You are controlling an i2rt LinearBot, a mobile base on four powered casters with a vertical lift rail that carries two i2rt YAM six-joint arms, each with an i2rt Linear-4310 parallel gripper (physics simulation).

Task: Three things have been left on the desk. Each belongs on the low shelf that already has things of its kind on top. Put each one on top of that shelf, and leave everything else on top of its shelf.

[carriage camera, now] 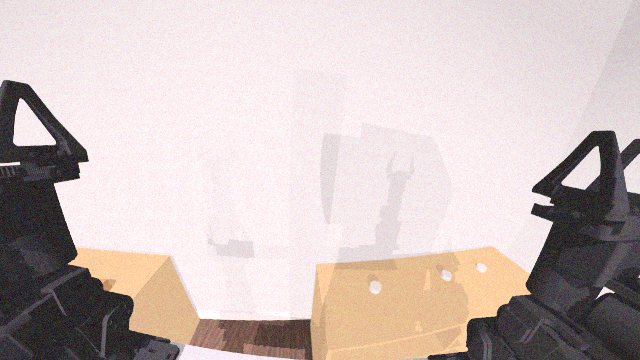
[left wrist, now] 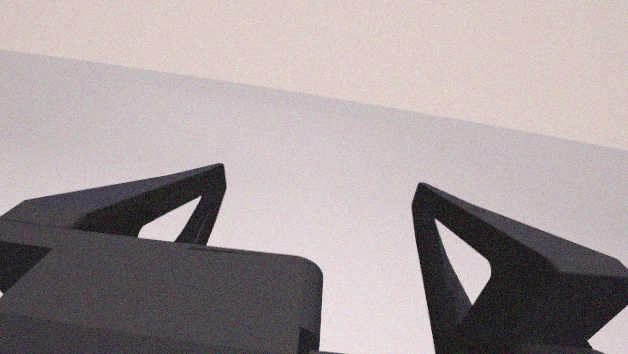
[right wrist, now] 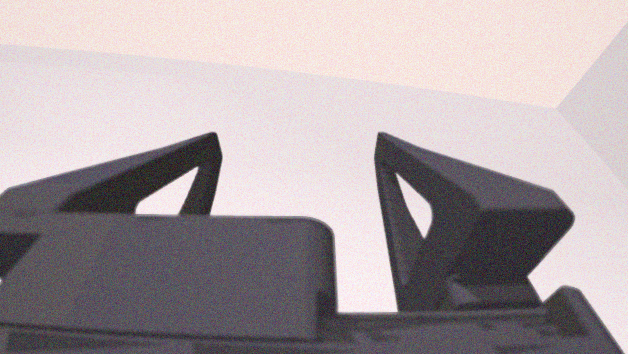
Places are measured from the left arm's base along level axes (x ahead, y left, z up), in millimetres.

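Pixels of known places: left gripper, fingertip midpoint: (left wrist: 319, 184); right gripper, fingertip midpoint: (carriage camera: 625, 134) (right wrist: 297, 144); left arm's base, origin of the base link: (carriage camera: 119, 359).
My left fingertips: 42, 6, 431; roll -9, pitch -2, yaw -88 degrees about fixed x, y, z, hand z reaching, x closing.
Note:
Ahead of a thing's pixels: the offset from my left fingertips to its top centre, as dx, dy, dz. Level surfaces: height alone.
In the carriage view a low wooden shelf @[dz -710] (carriage camera: 350, 320) at the right bears three small white round things on top: one near its left part (carriage camera: 375, 287), another @[+404, -1028, -686] (carriage camera: 446, 275) further right, and a third @[+443, -1289, -686] (carriage camera: 481, 268) near the back. Another low wooden shelf (carriage camera: 162, 300) stands at the left, partly hidden by my left arm; a small brown patch on its top is unclear. My left gripper (left wrist: 319, 184) is open and empty, raised above the left shelf. My right gripper (carriage camera: 621, 138) (right wrist: 297, 144) is open and empty, raised at the right. The desk does not show clearly.
A pale wall (carriage camera: 260, 100) stands behind both shelves, with shadows of the robot on it. Dark wooden floor @[dz -1320] (carriage camera: 255, 332) shows between the shelves. A pale strip (carriage camera: 215, 353) lies at the bottom edge. Both wrist views face wall and ceiling.

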